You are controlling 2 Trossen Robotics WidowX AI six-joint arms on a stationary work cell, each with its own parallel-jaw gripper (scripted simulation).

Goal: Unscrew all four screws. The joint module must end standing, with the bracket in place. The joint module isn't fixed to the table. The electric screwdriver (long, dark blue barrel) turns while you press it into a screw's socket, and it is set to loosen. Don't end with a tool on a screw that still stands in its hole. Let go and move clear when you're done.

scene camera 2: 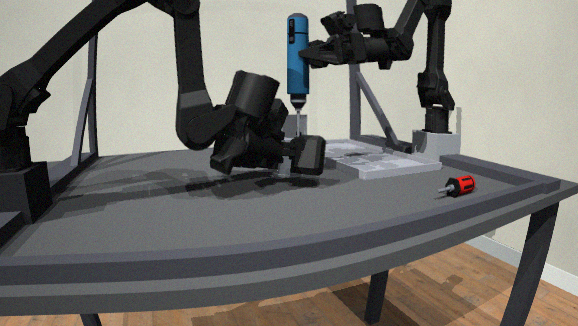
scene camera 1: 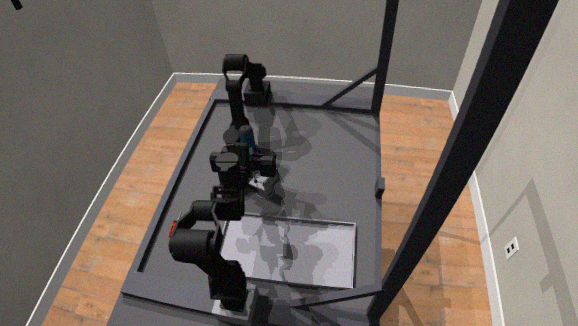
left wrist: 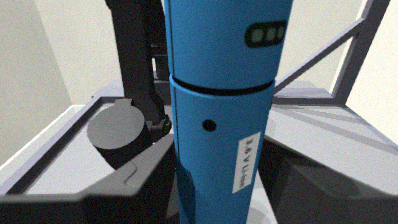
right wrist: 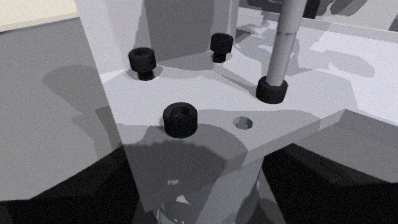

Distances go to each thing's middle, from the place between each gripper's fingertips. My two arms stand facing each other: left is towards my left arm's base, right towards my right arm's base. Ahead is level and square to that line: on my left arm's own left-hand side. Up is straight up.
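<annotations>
Right hand (scene camera 2: 290, 158): 30 mm below the bracket (right wrist: 164, 168), 20 mm past it and 20 mm to the right of it. Shallow pale tray (scene camera 1: 298, 251): 30 mm below my right hand, 90 mm behind it, 250 mm to the left of it.
Left hand: 16 cm above the bracket, 3 cm to the left of it, 3 cm past it. Shallow pale tray: 23 cm below my left hand, 19 cm to the left of it, 10 cm behind it.
</annotations>
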